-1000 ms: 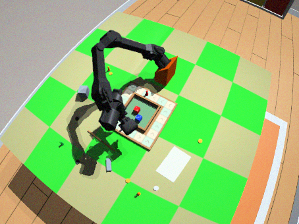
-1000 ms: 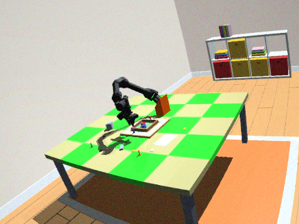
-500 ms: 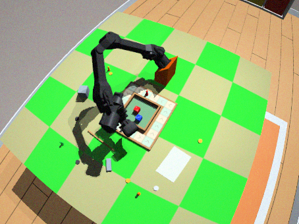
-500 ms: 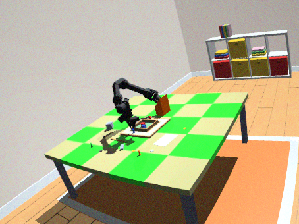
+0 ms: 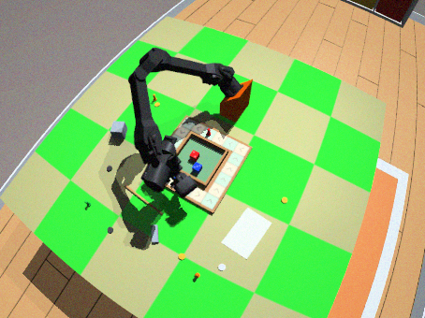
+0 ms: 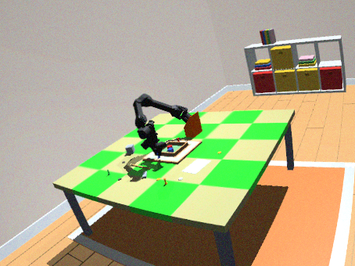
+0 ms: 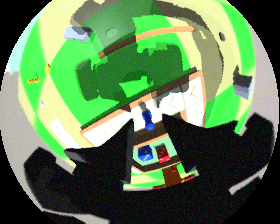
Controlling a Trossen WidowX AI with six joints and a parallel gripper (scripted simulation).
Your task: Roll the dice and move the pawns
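My gripper tip is right at the blue pawn. The rest, counted from my gripper tip: green tray: 12 cm behind, 1 cm to the left, 2 cm below; small grey block: 18 cm ahead, 6 cm to the left, 2 cm below; red pawn: 22 cm behind, 2 cm to the right.
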